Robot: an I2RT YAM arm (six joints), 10 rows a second.
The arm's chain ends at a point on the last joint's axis. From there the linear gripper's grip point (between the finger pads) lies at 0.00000 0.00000 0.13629 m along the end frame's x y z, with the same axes.
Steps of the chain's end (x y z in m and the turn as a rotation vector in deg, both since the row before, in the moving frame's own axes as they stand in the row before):
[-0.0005 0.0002 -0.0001 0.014 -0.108 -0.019]
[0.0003 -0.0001 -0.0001 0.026 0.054 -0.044]
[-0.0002 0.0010 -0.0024 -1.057 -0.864 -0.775]
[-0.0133 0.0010 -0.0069 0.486 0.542 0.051]
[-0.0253 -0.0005 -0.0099 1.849 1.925 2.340]
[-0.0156 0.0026 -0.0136 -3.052 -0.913 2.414]
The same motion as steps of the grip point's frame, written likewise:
[-0.0008 0.0002 -0.0001 0.014 -0.108 -0.019]
[0.0004 -0.0002 -0.0001 0.026 0.054 -0.044]
[-0.0022 0.0035 -0.0024 -1.057 -0.864 -0.775]
[-0.0120 -0.0002 -0.0069 0.486 0.542 0.051]
[-0.0206 -0.0048 -0.0100 1.849 1.925 2.340]
[-0.0179 0.0098 -0.0138 -3.052 -0.913 2.414]

